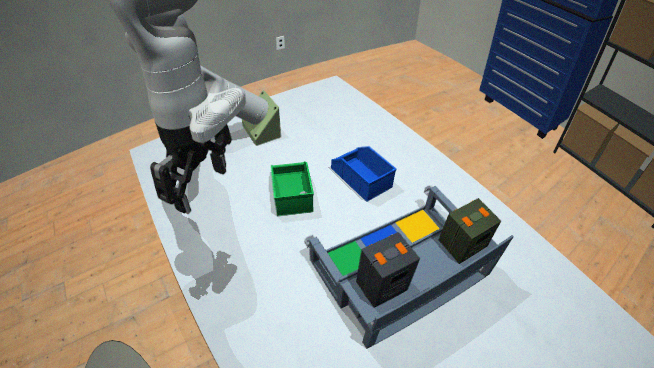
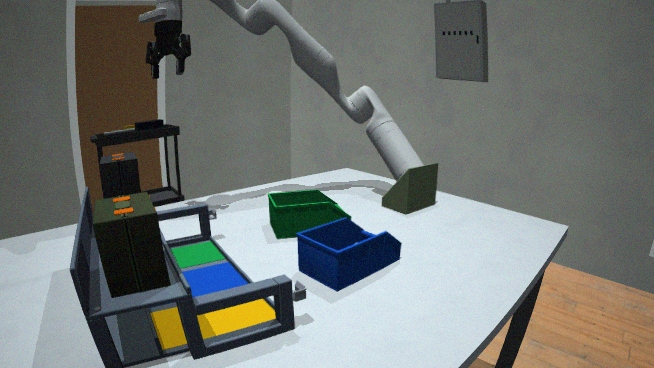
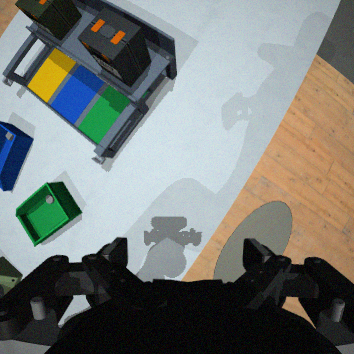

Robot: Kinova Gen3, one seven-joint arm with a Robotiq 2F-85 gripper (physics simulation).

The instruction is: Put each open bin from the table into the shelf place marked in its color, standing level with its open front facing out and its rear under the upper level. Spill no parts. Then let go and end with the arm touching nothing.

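Frame: origin at the arm's base, x down, y left, z ahead, level; centimetres.
Where they show: gripper, fingertip midpoint: [image 1: 203, 190] [image 2: 167, 76] [image 3: 185, 251]; arm's base, link origin: [image 1: 258, 111] [image 2: 413, 178].
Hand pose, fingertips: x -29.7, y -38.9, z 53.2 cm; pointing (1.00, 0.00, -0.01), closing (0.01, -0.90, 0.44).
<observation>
Each offset is from my fingertips to the top centre of the thing. "spot": to the spot under its first point.
My gripper [image 1: 202, 187] [image 2: 168, 74] [image 3: 185, 251] is open and empty, high above the table, on the door side of the bins. A green bin {spot: dx +33.7, dy +25.9, dz -14.5 cm} [image 1: 294, 205] [image 2: 295, 220] [image 3: 65, 207] stands upright on the table, with a small grey part inside. A blue bin {spot: dx +31.6, dy +44.6, dz -10.5 cm} [image 1: 357, 177] [image 2: 337, 265] [image 3: 15, 155] stands upright beside it, also with a small grey part visible. Both low fronts face the arm's base side. The grey shelf [image 1: 440, 290] [image 2: 285, 305] bears green {spot: dx +36.7, dy +26.1, dz +5.0 cm} [image 1: 342, 259] [image 2: 197, 254] [image 3: 102, 120], blue {spot: dx +36.7, dy +37.8, dz +5.3 cm} [image 1: 377, 236] [image 2: 215, 279] [image 3: 75, 100] and yellow {spot: dx +36.7, dy +48.6, dz +9.9 cm} [image 1: 417, 226] [image 2: 240, 317] [image 3: 47, 80] marks, all bare where visible.
A dark grey case {dx +15.0, dy +23.5, dz +19.8 cm} [image 1: 387, 270] [image 2: 119, 175] [image 3: 117, 45] and an olive case {dx +17.5, dy +46.1, dz +24.5 cm} [image 1: 470, 232] [image 2: 130, 240] [image 3: 52, 17] stand on the shelf's upper level, behind the marked strip. The arm's green base block [image 1: 267, 127] [image 2: 420, 190] stands at the table's far end.
</observation>
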